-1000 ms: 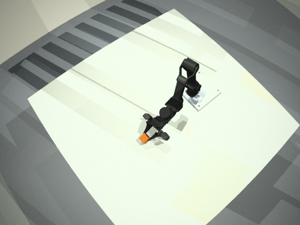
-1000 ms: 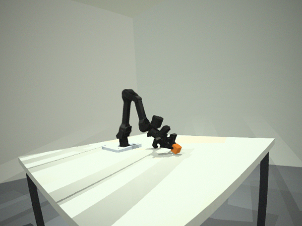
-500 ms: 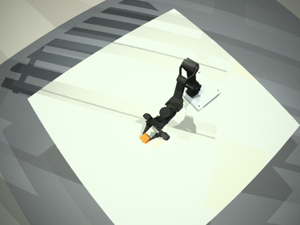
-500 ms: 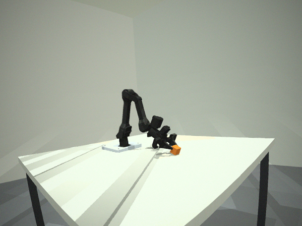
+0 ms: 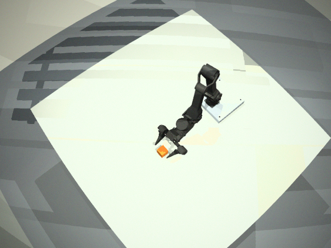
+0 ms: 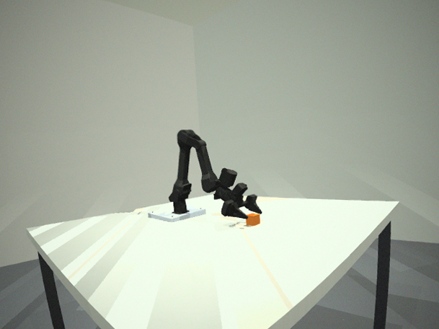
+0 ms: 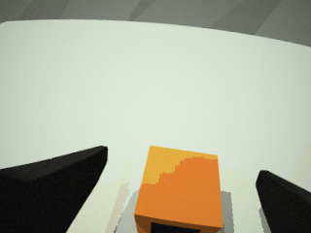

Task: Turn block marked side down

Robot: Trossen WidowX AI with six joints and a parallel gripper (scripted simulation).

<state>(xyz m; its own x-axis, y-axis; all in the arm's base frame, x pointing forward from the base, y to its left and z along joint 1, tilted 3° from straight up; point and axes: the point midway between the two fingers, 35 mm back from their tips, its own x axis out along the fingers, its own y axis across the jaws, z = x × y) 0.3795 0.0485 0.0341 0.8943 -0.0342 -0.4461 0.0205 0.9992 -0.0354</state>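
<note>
The orange block lies 20 mm behind my gripper tip and 20 mm below it.
</note>
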